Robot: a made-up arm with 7 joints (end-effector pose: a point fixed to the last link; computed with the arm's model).
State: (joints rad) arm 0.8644 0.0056 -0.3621 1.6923 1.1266 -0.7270 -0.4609
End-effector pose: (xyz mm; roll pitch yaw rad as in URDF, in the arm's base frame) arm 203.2 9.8 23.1 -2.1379 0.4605 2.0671
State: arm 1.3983 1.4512 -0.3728 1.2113 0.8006 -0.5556 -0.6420
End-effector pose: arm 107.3 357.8 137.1 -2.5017 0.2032 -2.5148
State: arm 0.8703 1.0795 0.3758 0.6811 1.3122 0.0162 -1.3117
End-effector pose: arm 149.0 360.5 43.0 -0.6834 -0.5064 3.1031
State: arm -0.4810 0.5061 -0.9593 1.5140 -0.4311 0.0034 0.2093
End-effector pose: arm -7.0 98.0 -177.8 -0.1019 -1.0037 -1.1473
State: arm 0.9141 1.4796 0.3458 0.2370 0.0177 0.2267 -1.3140
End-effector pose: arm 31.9 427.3 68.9 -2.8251 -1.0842 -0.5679
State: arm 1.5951 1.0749 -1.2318 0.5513 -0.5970 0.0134 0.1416
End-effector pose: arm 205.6 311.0 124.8 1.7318 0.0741 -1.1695
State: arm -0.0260 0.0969 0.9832 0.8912 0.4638 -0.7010 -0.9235
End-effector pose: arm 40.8 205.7 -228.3 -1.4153 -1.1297 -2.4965
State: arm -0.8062 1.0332 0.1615 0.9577 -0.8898 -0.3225 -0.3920
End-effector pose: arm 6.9 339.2 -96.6 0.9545 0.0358 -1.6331
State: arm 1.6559 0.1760 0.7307 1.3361 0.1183 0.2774 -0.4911
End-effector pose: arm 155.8 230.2 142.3 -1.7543 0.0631 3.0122
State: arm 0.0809 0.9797 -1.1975 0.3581 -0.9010 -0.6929 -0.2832
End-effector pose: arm 70.5 325.1 -182.7 0.2302 -0.2653 -1.8806
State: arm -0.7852 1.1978 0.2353 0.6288 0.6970 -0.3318 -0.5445
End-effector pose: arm -48.5 394.1 -80.2 1.9441 -0.6570 -0.7447
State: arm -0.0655 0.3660 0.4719 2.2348 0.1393 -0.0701 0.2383
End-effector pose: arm 59.1 215.5 -29.1 2.9314 -0.6348 -2.9026
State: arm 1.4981 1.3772 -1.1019 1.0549 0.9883 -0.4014 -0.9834
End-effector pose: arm 168.2 341.4 60.4 -2.4464 -0.4596 -2.4115
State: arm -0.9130 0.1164 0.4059 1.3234 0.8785 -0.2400 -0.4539
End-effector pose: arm -122.2 161.5 -181.9 0.2264 -1.0833 1.3130
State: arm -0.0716 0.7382 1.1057 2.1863 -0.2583 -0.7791 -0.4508
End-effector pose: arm 5.9 273.3 42.5 3.0395 0.7030 -2.2400
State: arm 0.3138 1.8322 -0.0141 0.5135 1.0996 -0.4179 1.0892
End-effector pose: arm 12.2 458.9 139.2 2.0450 -0.8979 -1.9780
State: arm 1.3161 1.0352 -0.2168 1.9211 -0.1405 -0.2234 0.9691
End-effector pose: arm 78.1 221.4 183.1 1.7736 0.2551 -2.4561
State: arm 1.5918 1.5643 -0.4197 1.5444 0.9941 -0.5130 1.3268
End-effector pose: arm 58.6 340.1 211.7 1.7427 -0.0526 -2.8501
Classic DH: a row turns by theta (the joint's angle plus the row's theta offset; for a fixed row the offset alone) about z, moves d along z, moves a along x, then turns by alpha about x. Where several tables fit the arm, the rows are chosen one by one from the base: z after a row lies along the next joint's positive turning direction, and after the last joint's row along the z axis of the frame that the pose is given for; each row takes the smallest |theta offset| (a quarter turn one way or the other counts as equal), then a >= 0, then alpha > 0; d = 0 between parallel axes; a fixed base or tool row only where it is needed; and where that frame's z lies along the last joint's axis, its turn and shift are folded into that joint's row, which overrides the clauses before.
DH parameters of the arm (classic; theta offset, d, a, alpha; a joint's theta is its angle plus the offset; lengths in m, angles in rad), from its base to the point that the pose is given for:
base (fixed): 0 0.0482 -0.0173 1.5708
joint 1: 1.5708 -0.1154 0.0095 1.5708
joint 2: 1.5708 -0.0058 0.0225 1.5708
joint 3: 1.5708 -0.1925 0.0114 1.5708
joint 4: 0 0.0079 0.0275 -1.5708
joint 5: 0 -0.1578 -0.0093 -1.5708
joint 6: -1.5708 0.026 0.0042 1.5708
joint 7: 1.4142 0.0073 0.0214 1.3943
tool (fixed): -1.3233 0.0239 0 0

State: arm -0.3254 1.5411 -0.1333 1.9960 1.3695 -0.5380 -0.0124
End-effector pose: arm 86.9 268.9 -61.1 -2.3935 -1.1480 2.0715
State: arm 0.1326 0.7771 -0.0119 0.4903 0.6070 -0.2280 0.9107
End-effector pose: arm 70.2 356.0 -172.0 -0.6526 -1.1358 0.6194
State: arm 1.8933 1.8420 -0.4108 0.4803 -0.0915 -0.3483 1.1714
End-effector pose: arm -129.8 438.5 121.2 2.1623 -0.9559 -1.5078
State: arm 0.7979 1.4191 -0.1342 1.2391 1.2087 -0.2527 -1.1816
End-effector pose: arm 140.3 327.6 72.6 -1.8887 -0.4514 -2.6549
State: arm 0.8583 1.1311 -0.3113 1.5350 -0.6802 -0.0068 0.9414
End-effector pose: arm 150.3 240.6 123.8 1.3276 -0.0042 -1.6346
